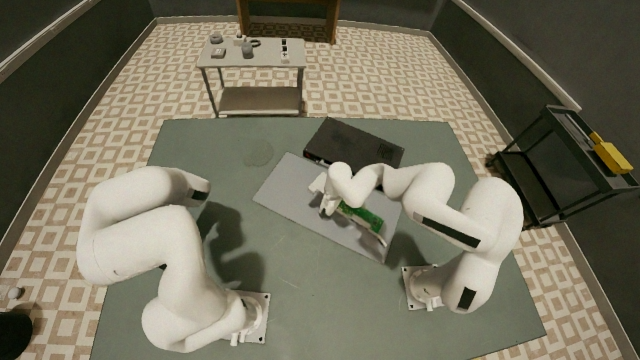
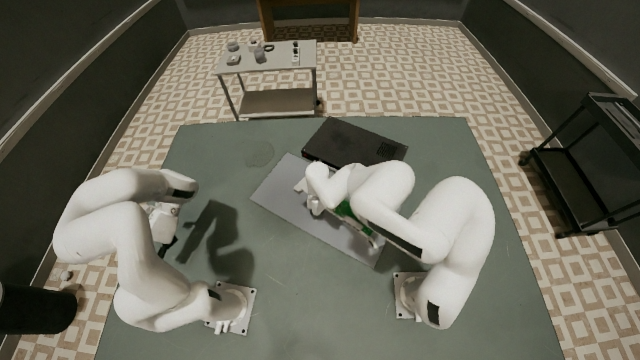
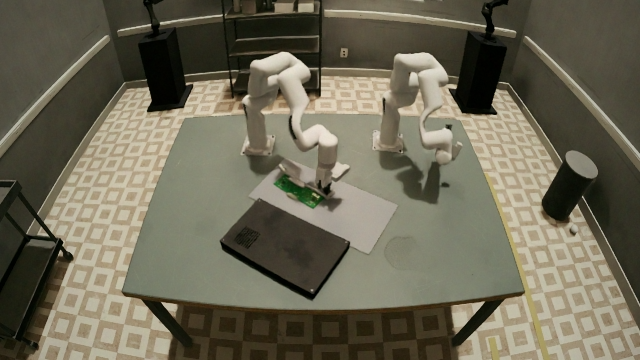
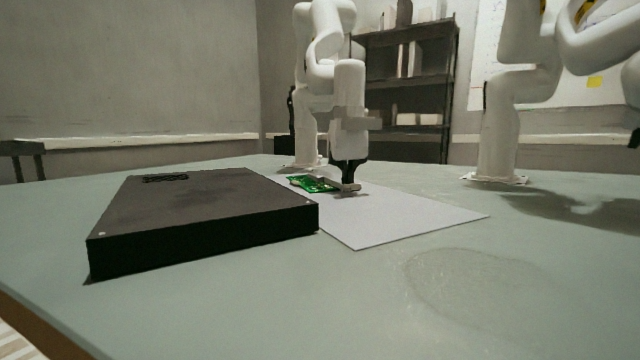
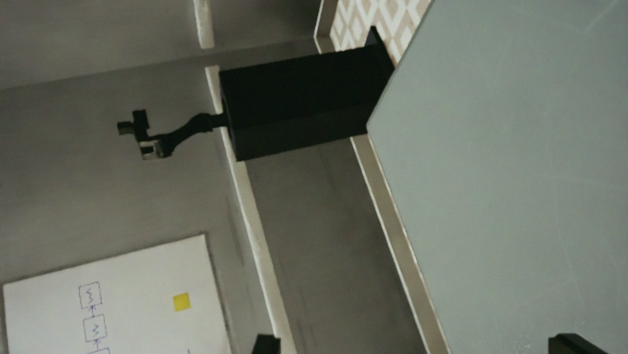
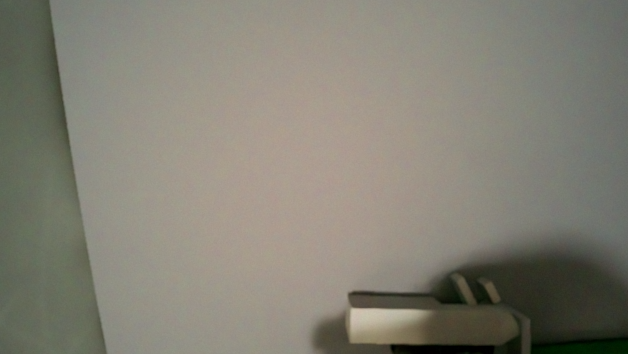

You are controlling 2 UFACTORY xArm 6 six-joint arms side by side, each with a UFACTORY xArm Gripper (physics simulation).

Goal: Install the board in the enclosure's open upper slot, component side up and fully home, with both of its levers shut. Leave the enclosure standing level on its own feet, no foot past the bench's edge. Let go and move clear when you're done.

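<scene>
The black enclosure stands flat on the bench, inside its edge; its slot side is hidden. The green board is component side up over the grey mat, outside the enclosure. One lever sticks out from its front panel; the far lever also sticks out. My right gripper is shut, low against the near lever, with nothing seen between its fingers. My left gripper is open, empty, raised away from the board.
The grey mat lies beside the enclosure on the green bench. My right arm reaches over the board and mat. A side table and a black cart stand beyond the bench.
</scene>
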